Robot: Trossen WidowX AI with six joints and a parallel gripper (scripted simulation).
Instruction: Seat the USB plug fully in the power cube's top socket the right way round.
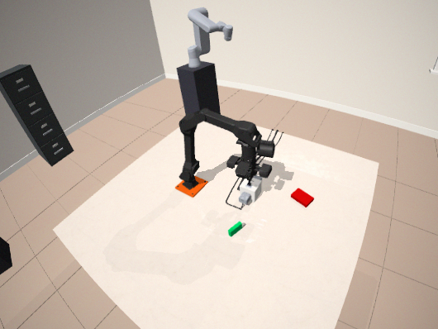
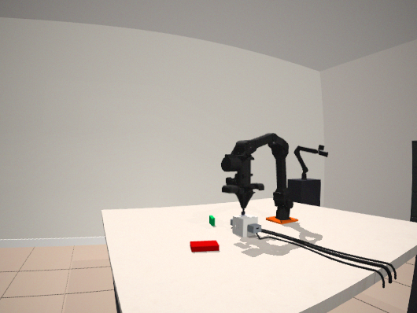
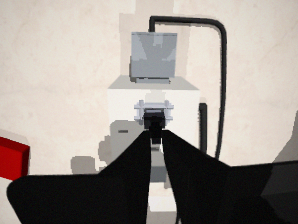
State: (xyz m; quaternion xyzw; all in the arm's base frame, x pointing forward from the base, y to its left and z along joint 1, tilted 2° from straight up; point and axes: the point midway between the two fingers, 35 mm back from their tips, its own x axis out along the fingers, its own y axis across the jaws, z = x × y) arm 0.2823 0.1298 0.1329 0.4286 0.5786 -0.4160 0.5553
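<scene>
Right now the black USB plug is 2 cm below my gripper tip. Round my gripper tip: red block 20 cm ahead, 14 cm to the left, 10 cm below; then green block 8 cm ahead, 19 cm to the right, 9 cm below.
</scene>
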